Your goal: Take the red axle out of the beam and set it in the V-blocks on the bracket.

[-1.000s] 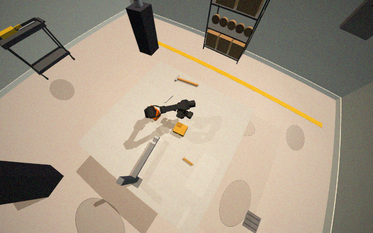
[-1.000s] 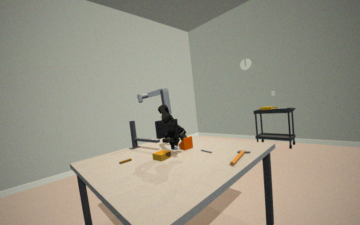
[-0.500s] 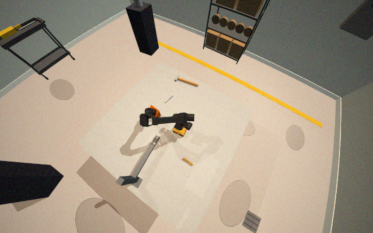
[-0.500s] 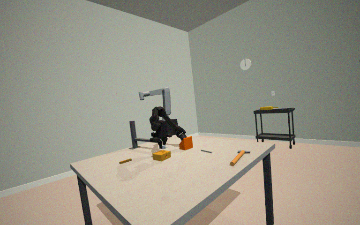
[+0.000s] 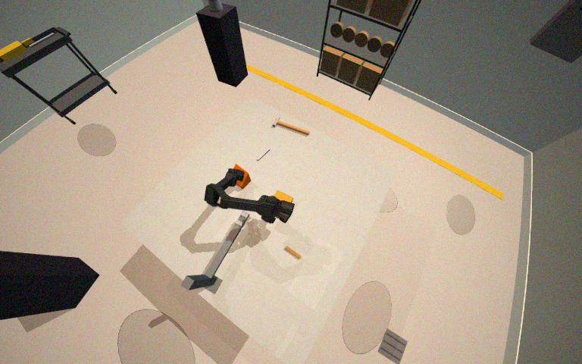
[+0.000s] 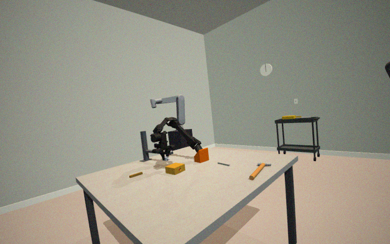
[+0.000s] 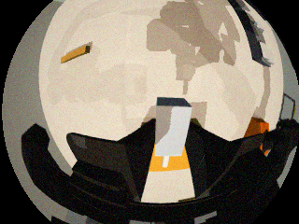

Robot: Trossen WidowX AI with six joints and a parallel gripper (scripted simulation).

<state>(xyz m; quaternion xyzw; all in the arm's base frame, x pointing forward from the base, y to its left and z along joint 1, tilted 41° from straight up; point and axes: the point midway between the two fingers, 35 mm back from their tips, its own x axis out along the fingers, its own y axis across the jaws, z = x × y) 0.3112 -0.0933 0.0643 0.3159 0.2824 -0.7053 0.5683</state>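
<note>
Now: the yellow beam 90 mm to the left of my gripper tip, 60 mm below it and 10 mm behind it. Round my gripper tip: short wooden stick: 190 mm ahead, 140 mm to the right, 80 mm below.
</note>
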